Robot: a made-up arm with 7 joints. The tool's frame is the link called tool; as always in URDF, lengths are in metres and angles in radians. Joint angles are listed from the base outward.
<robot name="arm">
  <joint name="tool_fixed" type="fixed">
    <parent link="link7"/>
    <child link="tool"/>
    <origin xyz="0 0 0" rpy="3.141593 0 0"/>
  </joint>
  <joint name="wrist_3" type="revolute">
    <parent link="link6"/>
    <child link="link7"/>
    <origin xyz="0.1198 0 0" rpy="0 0 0"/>
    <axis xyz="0 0 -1"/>
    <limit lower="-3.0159" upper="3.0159"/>
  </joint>
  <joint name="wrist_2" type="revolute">
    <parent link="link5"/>
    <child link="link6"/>
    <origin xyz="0 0 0" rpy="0 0 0"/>
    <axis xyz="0 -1 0"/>
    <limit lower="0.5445" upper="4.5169"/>
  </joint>
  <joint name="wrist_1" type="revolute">
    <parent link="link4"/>
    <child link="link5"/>
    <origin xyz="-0.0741 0 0.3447" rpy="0 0 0"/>
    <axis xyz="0 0 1"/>
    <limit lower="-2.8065" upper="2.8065"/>
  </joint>
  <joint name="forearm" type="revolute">
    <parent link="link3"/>
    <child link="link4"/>
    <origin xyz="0.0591 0 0" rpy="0 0 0"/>
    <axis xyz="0 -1 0"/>
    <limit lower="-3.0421" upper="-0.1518"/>
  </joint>
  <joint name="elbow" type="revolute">
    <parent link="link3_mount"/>
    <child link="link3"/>
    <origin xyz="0 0 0.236" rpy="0 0 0"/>
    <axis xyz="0 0 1"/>
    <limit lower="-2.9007" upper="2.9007"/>
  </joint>
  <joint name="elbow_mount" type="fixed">
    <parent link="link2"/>
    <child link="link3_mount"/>
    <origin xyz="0 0 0.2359" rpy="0 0 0"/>
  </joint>
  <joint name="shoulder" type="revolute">
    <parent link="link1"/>
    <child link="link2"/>
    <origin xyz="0 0 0" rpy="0 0 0"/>
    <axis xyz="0 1 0"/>
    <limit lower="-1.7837" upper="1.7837"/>
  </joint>
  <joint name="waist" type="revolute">
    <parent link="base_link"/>
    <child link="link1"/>
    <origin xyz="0 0 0.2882" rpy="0 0 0"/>
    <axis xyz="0 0 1"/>
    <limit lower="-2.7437" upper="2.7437"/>
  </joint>
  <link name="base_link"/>
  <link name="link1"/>
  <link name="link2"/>
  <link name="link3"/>
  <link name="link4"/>
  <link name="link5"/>
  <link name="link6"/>
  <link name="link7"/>
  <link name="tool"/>
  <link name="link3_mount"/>
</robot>
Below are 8 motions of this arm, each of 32 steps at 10 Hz.
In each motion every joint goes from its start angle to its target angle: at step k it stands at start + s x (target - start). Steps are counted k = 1, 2, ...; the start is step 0. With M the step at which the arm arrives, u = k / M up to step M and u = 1 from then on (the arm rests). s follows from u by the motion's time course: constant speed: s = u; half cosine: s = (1 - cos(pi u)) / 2; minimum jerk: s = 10 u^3 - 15 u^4 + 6 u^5.
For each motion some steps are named. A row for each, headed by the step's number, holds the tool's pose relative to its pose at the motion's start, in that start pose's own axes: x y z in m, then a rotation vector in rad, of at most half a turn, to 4 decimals.
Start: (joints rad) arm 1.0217 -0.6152 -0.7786 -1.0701 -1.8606 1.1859 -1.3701
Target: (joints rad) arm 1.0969 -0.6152 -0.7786 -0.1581 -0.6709 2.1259 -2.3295
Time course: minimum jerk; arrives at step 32
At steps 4, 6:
4: -0.0052 0.0007 0.0002 -0.0070 0.0255 -0.0100
6: -0.0159 0.0020 0.0007 -0.0233 0.0771 -0.0290

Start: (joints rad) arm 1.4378 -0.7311 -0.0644 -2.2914 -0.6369 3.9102 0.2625
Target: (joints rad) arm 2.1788 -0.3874 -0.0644 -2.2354 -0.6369 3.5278 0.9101
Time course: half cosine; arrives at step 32
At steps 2, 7, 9, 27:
2: -0.0009 0.0003 0.0016 0.0047 -0.0033 0.0113
7: -0.0106 0.0019 0.0194 0.0562 -0.0418 0.1312
9: -0.0170 0.0012 0.0314 0.0911 -0.0700 0.2088
27: -0.0644 -0.1004 0.1457 0.4749 -0.5068 0.8970

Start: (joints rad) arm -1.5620 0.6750 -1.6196 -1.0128 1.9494 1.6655 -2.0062
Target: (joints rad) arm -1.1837 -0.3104 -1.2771 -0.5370 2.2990 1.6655 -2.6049
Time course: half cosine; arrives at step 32
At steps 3, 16, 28, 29, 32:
3: 0.0107 0.0030 -0.0077 -0.0096 0.0332 -0.0229
16: 0.1897 0.0294 -0.2593 -0.3503 0.7341 -0.5235
28: 0.1839 -0.0256 -0.5910 -0.9343 1.2951 -0.9359
29: 0.1795 -0.0291 -0.6029 -0.9602 1.3118 -0.9484
32: 0.1734 -0.0339 -0.6184 -0.9945 1.3331 -0.9642

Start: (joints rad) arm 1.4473 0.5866 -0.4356 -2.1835 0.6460 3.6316 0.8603
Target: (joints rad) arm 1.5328 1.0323 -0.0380 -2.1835 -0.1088 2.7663 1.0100
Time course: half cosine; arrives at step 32
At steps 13, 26, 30, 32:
13: -0.1558 0.0239 0.0697 -0.2696 -0.4147 -0.3463
26: -0.3999 0.1664 0.0971 -0.7852 -0.8821 -0.9679
30: -0.4266 0.1929 0.0923 -0.8542 -0.9237 -1.0592
32: -0.4298 0.1964 0.0916 -0.8630 -0.9287 -1.0711

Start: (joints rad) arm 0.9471 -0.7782 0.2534 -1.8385 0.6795 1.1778 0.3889
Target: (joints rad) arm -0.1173 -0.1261 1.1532 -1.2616 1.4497 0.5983 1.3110
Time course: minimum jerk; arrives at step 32
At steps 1, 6, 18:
1: 0.0001 -0.0001 0.0000 0.0000 -0.0002 0.0003
6: 0.0171 -0.0173 0.0067 -0.0028 -0.0396 0.0481
18: 0.2323 -0.0970 0.0387 0.0309 -0.5793 0.4700

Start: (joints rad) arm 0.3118 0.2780 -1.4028 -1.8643 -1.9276 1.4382 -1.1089
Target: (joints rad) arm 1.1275 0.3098 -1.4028 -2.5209 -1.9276 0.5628 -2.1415
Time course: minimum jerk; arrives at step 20
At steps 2, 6, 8, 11, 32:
2: -0.0001 -0.0011 -0.0032 -0.0009 -0.0025 -0.0098
6: -0.0016 -0.0255 -0.0585 -0.0134 -0.0574 -0.1832
8: -0.0032 -0.0572 -0.1085 -0.0156 -0.1276 -0.3460
11: -0.0050 -0.1284 -0.1812 0.0197 -0.2808 -0.6017
32: -0.0020 -0.2522 -0.2425 0.1908 -0.5158 -0.8689

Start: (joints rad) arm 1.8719 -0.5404 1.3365 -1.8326 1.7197 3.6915 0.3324
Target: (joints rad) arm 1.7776 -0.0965 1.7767 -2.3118 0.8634 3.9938 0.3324
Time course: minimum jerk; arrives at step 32
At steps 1, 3, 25, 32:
1: 0.0000 0.0000 0.0000 -0.0001 0.0000 -0.0002
3: 0.0002 0.0007 0.0010 -0.0022 0.0003 -0.0059
25: 0.0178 0.0938 0.0590 -0.0294 -0.3246 -0.6346
32: 0.0201 0.1003 0.0569 -0.0065 -0.3747 -0.6646

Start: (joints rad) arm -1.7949 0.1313 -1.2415 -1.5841 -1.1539 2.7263 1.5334
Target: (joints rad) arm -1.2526 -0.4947 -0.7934 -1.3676 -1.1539 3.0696 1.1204
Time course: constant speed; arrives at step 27
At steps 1, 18, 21, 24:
1: 0.0073 -0.0022 -0.0143 0.0538 -0.0044 0.0044
18: 0.1455 0.0847 -0.2104 0.9279 0.0562 0.1621
21: 0.1686 0.1206 -0.2269 1.0662 0.0916 0.2133
24: 0.1898 0.1605 -0.2358 1.1966 0.1334 0.2735

